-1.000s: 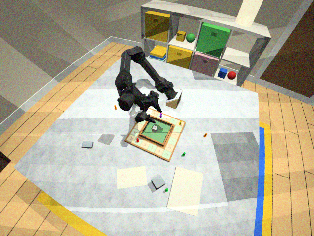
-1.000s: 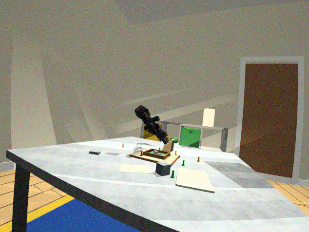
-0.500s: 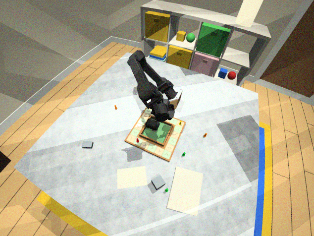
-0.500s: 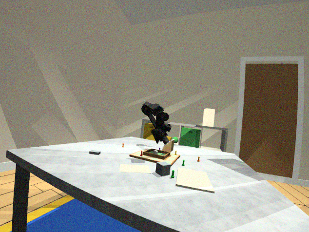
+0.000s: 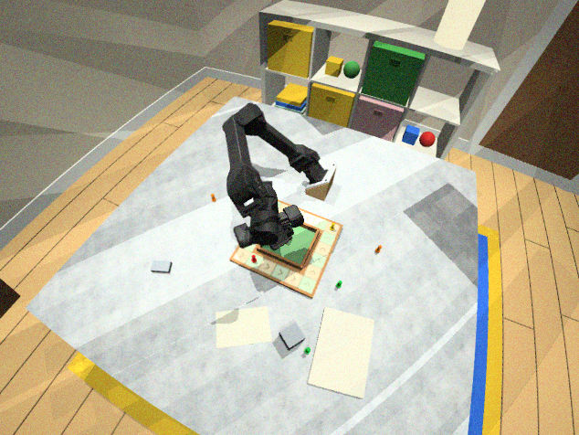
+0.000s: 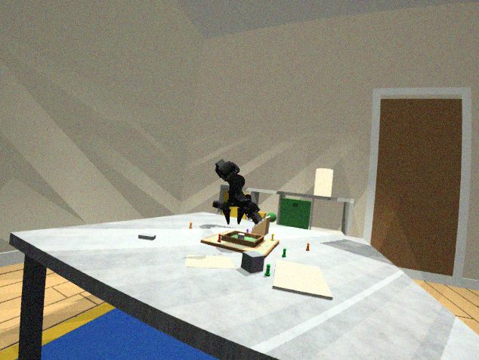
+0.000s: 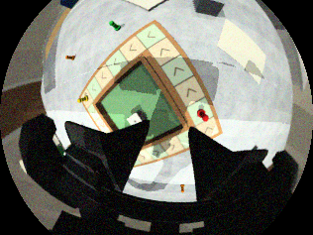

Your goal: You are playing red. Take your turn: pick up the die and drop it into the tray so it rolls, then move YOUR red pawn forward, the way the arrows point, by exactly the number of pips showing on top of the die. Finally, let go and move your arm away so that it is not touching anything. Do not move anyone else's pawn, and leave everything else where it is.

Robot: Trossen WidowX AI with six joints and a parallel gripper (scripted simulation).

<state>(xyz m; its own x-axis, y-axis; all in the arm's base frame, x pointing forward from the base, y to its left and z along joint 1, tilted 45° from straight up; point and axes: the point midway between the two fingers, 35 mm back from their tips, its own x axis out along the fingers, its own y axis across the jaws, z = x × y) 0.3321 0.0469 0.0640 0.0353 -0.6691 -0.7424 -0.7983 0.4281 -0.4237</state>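
My gripper tip is 5 cm short of the red pawn, 3 cm to the left of it and 6 cm above it. From my gripper tip the other things lie so: green tray 7 cm behind, 3 cm to the left, 8 cm below; then yellow pawn 18 cm behind, 13 cm to the left, 6 cm below; then white die 7 cm behind, 2 cm to the left, 6 cm below.
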